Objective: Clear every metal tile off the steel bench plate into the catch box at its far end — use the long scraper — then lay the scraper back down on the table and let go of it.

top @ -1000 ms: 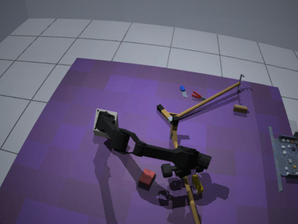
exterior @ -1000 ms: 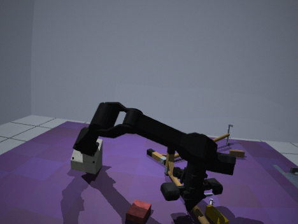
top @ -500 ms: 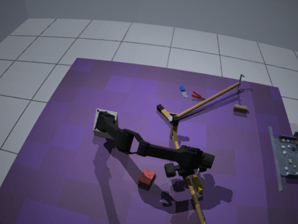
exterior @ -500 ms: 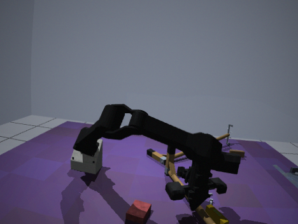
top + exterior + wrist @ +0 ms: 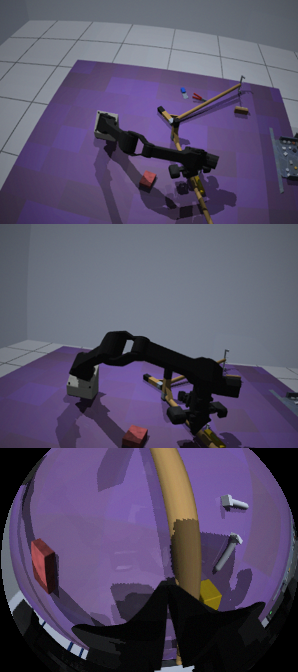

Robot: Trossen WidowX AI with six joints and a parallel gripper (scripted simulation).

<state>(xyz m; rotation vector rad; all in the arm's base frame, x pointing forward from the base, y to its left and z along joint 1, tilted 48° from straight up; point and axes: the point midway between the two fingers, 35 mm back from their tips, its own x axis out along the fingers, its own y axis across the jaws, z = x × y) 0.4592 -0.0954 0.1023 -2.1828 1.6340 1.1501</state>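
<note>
Now: the long scraper 3 cm ahead of my gripper tip, 1 cm to the right of it and 5 cm above it. Round my gripper tip: red block 17 cm behind, 6 cm to the right; yellow block 7 cm ahead, 2 cm to the right, 1 cm above; brown block 23 cm ahead, 57 cm to the left.
</note>
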